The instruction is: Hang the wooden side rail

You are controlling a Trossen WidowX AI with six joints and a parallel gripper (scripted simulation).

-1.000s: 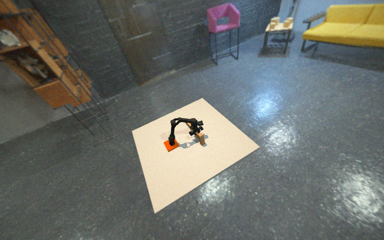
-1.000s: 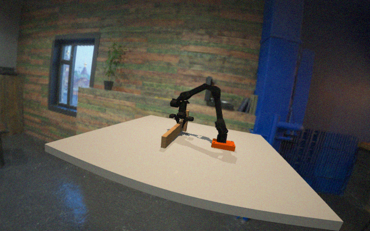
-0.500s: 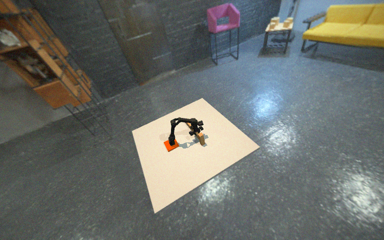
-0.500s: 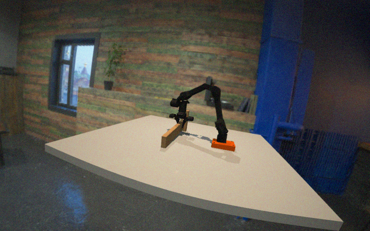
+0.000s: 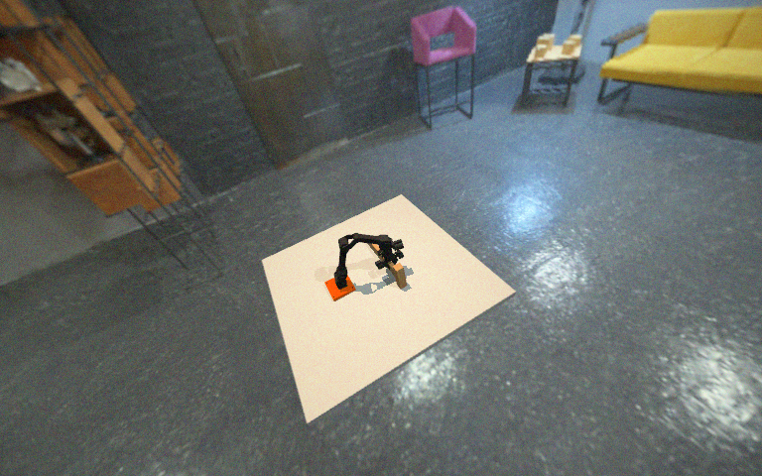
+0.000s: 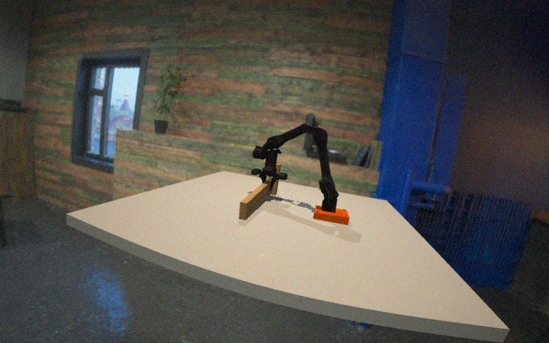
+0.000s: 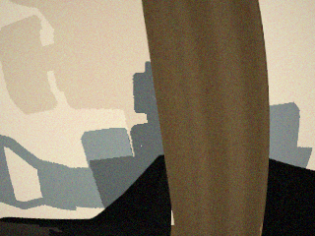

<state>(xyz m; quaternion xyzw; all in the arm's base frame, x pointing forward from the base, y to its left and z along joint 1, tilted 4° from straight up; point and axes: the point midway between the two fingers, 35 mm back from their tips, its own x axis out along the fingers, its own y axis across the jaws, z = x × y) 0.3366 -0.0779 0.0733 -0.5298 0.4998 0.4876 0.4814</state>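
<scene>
My gripper tip is now 120 mm to the left of the headboard post and 40 mm below it.
</scene>
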